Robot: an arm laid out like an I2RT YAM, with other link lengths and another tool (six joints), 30 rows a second.
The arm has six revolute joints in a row. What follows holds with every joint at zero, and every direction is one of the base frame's. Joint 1 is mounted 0.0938 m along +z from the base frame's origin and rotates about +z. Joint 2 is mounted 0.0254 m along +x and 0.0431 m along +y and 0.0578 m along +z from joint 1 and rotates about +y. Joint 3 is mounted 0.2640 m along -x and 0.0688 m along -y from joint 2 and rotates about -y. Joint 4 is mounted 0.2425 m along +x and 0.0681 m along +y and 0.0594 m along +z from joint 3 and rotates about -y. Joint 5 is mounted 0.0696 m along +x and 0.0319 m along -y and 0.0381 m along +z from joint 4 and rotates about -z. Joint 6 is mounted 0.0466 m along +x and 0.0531 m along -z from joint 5 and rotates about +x. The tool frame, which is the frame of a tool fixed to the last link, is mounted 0.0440 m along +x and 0.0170 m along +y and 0.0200 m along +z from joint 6; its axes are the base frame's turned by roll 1.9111, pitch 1.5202 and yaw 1.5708 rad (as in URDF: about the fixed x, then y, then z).
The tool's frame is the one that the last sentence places.
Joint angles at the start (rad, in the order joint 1, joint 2, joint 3, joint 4, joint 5, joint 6):
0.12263 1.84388 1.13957 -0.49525 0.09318 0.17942
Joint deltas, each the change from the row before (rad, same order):
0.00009 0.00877 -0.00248 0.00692 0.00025 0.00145
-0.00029 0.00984 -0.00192 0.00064 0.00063 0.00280
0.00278 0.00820 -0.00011 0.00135 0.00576 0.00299
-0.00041 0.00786 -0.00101 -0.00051 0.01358 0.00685
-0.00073 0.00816 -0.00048 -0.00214 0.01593 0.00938
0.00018 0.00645 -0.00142 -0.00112 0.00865 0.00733
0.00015 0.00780 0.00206 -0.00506 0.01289 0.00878
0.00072 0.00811 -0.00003 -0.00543 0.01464 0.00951
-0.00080 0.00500 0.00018 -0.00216 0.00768 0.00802
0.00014 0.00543 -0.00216 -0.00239 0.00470 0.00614
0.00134 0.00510 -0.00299 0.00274 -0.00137 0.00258
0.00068 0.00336 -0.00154 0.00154 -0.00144 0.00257
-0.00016 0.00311 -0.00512 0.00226 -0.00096 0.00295
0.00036 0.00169 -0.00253 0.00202 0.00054 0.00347
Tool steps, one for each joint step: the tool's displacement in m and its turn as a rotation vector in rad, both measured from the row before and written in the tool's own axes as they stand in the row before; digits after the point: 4 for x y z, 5 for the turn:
0.0010 0.0012 0.0031 0.00120 0.00422 -0.00047
0.0019 0.0009 0.0035 0.00327 0.01070 -0.00163
0.0011 0.0014 0.0024 0.00623 0.00497 -0.00206
0.0011 -0.0005 0.0033 0.01556 0.00757 0.00393
0.0011 -0.0008 0.0035 0.01833 0.00902 0.00610
0.0013 0.0000 0.0026 0.01057 0.00803 0.00348
0.0008 -0.0004 0.0027 0.01519 0.00890 0.00437
0.0016 -0.0003 0.0031 0.01749 0.01061 0.00334
0.0006 -0.0005 0.0020 0.00955 0.00680 0.00565
0.0017 0.0001 0.0023 0.00727 0.00902 0.00133
0.0015 0.0012 0.0018 -0.00020 0.00514 -0.00143
0.0008 0.0007 0.0011 -0.00062 0.00377 0.00008
0.0018 0.0004 0.0019 0.00087 0.00626 -0.00003
0.0008 0.0003 0.0009 0.00105 0.00269 0.00196

